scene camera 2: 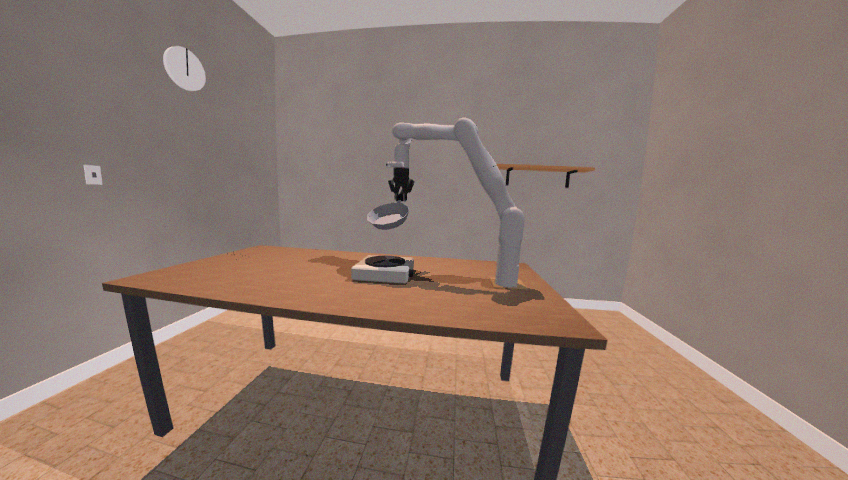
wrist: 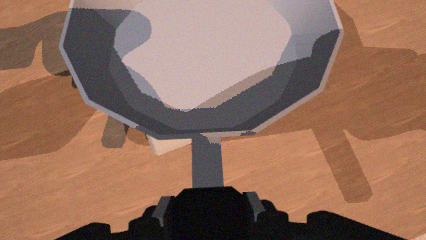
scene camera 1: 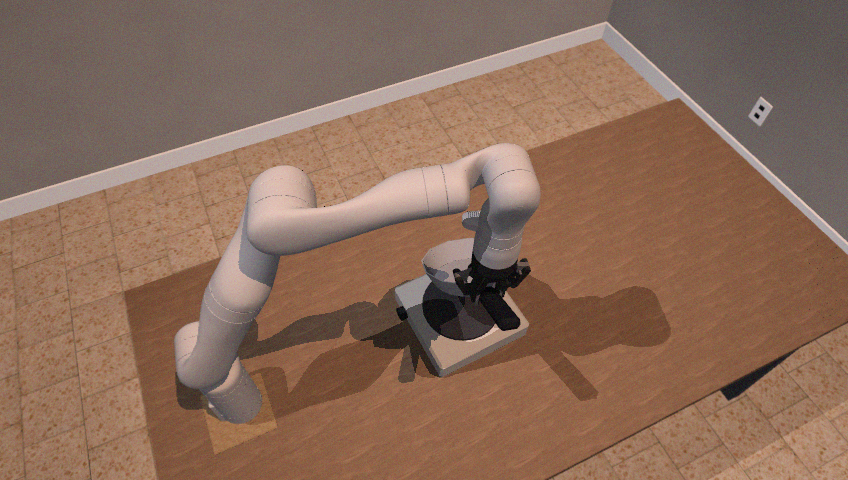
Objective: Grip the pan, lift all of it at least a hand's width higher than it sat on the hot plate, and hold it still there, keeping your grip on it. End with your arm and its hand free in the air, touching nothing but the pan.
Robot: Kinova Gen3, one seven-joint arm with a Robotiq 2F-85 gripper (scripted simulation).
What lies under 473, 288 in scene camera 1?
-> My gripper.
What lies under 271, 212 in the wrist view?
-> My gripper.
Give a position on a grey pan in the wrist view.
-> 201, 77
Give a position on a hot plate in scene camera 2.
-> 393, 269
